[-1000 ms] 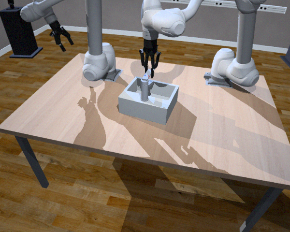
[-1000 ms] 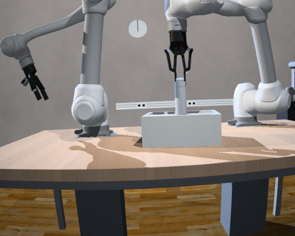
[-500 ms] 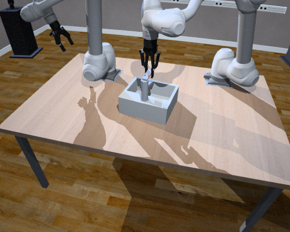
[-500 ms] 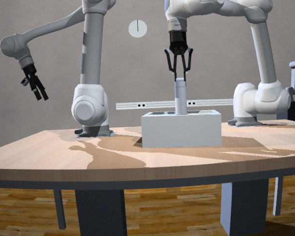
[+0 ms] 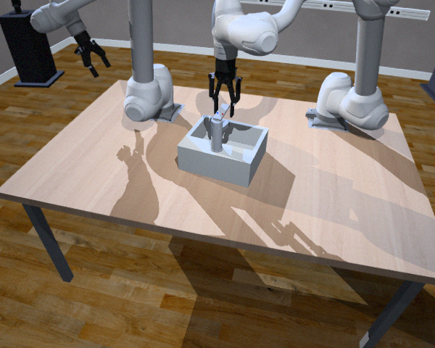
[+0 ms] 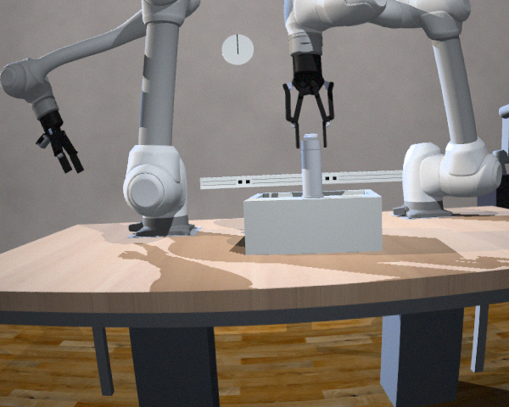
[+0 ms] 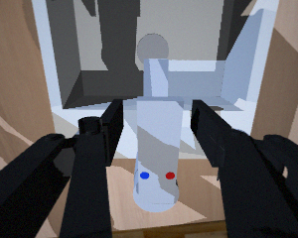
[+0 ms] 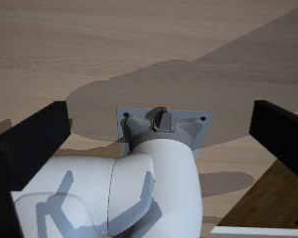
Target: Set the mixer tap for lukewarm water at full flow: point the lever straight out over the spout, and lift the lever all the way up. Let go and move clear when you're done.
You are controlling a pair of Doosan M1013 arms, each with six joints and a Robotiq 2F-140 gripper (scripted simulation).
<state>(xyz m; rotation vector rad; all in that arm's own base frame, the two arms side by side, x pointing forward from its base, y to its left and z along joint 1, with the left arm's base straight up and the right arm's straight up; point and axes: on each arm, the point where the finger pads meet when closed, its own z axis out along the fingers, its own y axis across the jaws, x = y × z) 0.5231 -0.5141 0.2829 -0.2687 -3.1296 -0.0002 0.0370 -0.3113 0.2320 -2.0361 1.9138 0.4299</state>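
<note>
The flat lever lies 40 mm ahead of my left hand and 10 mm to the right of it. From my left hand the other things lie so: grey sink: 240 mm below, 40 mm behind, 10 mm to the left.
</note>
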